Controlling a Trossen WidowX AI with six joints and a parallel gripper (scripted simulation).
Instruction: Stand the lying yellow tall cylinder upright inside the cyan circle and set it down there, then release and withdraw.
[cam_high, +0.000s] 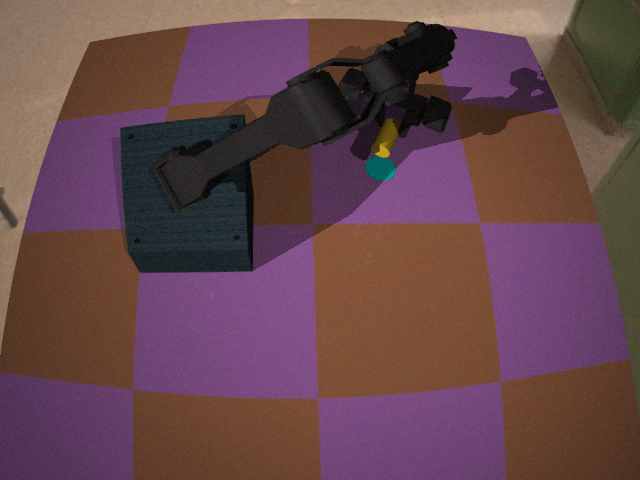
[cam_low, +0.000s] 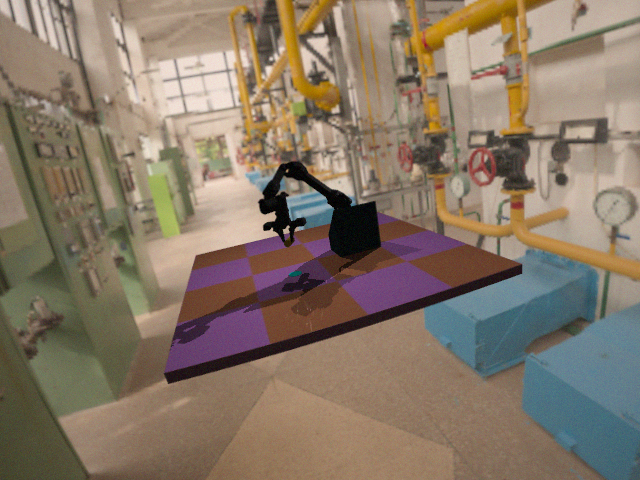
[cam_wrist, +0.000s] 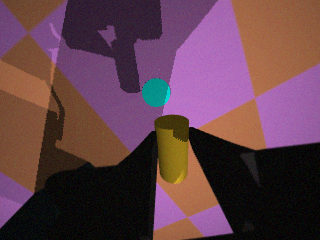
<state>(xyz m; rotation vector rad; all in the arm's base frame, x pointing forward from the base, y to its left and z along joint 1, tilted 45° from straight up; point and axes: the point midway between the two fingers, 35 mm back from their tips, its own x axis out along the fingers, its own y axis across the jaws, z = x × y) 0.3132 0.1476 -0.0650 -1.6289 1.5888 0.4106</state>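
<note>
My gripper tip is 20 mm to the right of the cyan circle and 150 mm above it. Also, from my gripper tip: yellow tall cylinder: 10 mm behind, 20 mm to the right.
</note>
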